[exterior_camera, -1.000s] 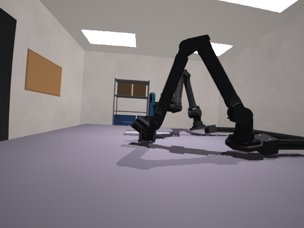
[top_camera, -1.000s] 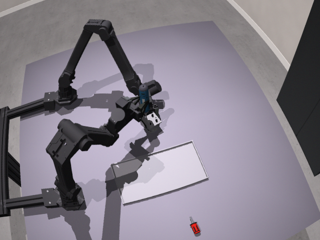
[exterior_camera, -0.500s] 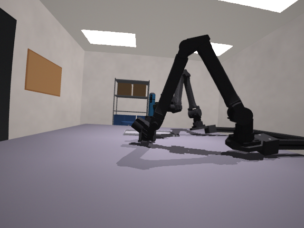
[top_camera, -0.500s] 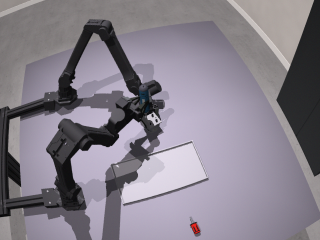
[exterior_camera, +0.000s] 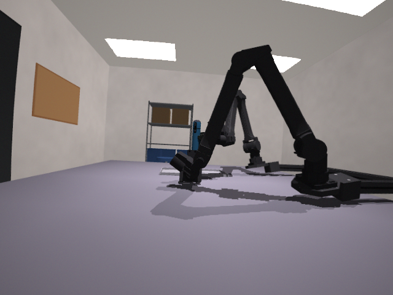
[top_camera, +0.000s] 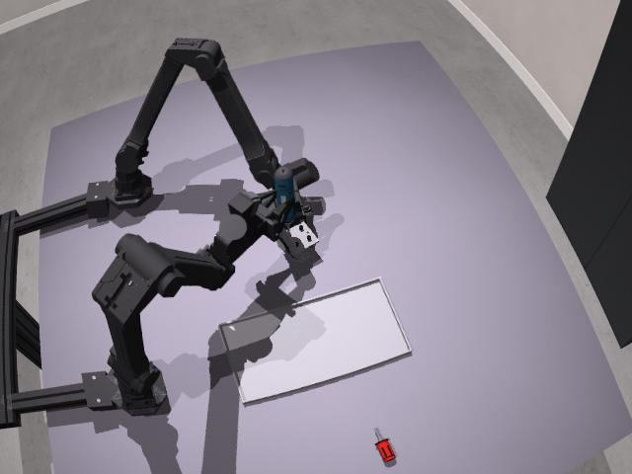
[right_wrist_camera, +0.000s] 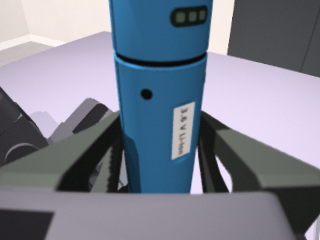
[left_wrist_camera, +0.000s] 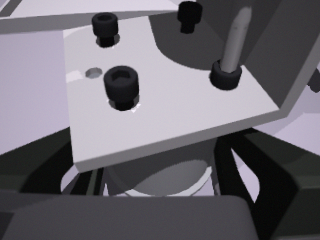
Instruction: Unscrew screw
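The joint module body lies 10 mm above my left hand. From my left hand the other things lie so: white tray (20 mm behind, 260 mm to the right, 20 mm below); white bracket (50 mm above); red hand screwdriver (80 mm ahead, 570 mm to the right, 10 mm below).
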